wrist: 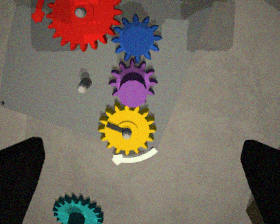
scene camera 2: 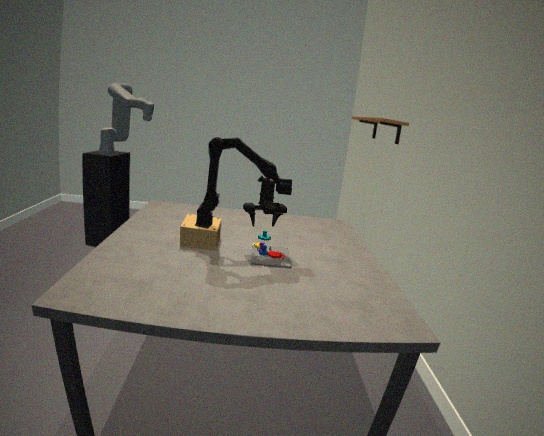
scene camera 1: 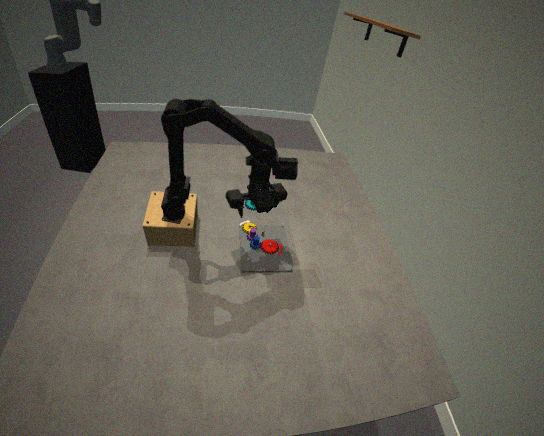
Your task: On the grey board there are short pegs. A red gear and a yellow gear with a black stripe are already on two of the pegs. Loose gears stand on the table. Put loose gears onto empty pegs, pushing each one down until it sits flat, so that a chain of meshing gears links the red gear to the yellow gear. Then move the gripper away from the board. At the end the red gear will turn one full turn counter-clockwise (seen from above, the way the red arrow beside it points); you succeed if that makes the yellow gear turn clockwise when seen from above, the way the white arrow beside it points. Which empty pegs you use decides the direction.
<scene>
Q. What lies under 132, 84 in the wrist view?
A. A small purple gear.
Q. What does the gripper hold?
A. Nothing.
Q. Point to a yellow gear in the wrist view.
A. At 123, 117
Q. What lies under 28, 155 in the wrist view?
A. The gripper.
</scene>
